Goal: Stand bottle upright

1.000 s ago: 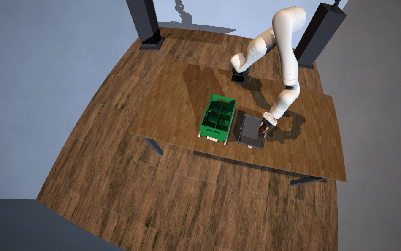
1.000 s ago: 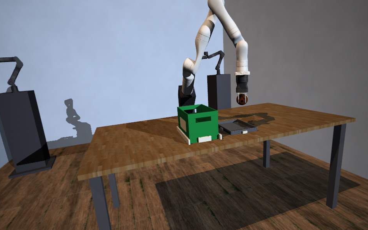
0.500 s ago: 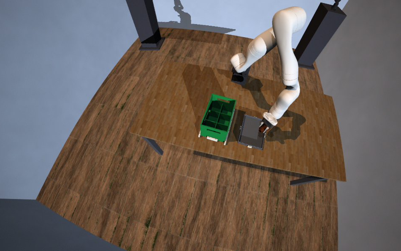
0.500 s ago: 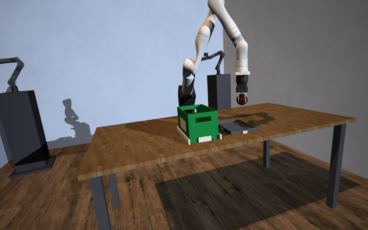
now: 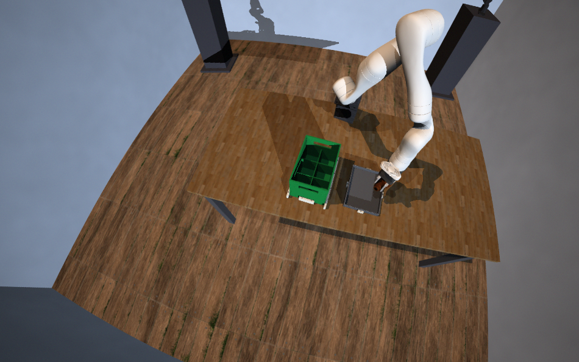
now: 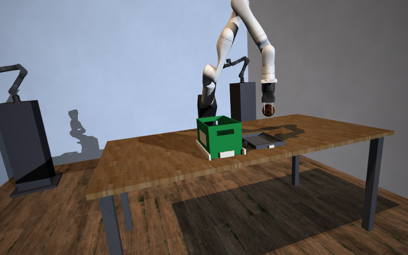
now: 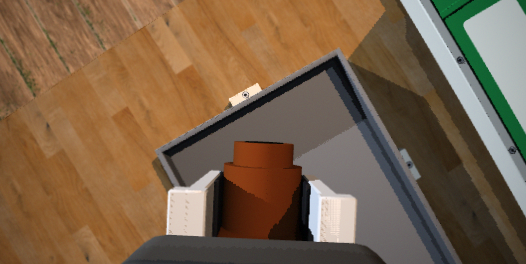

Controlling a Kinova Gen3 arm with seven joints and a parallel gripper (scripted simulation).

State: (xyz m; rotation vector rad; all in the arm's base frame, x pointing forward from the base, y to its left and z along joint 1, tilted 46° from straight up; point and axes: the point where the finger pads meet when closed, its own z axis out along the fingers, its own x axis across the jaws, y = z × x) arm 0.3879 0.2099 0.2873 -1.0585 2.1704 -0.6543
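Right now my hand is 40 mm past the brown bottle, 30 mm to the right of it and 10 mm above it. From my hand the other things lie so: green crate (290 mm to the right, 120 mm below, 110 mm behind); then tray (190 mm below, 70 mm behind, 10 mm to the right).
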